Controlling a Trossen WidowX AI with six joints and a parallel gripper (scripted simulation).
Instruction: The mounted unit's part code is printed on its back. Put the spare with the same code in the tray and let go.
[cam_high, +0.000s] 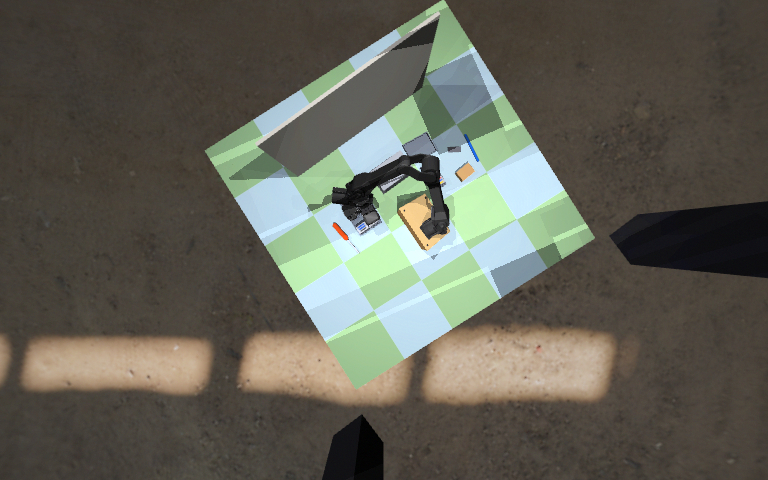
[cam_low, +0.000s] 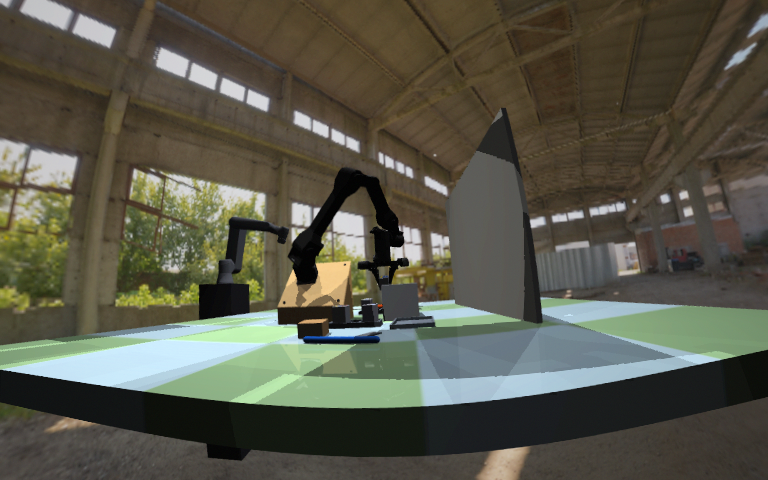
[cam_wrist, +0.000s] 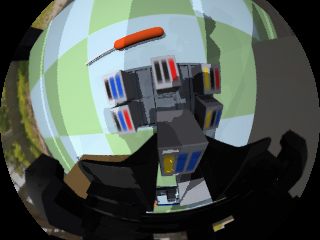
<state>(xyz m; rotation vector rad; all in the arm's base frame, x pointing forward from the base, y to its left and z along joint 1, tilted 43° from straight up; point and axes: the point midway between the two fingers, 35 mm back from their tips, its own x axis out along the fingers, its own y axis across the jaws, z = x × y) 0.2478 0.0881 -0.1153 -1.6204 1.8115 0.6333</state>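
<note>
The dark flat tray lies 70 mm ahead of my gripper tip, 360 mm to the right of it and 90 mm below it. Round my gripper tip: yellow-and-blue striped spare: 30 mm above; tall grey panel: 290 mm ahead, 190 mm to the right, 130 mm above; grey mounted unit: 40 mm ahead, 170 mm to the right, 40 mm below.
</note>
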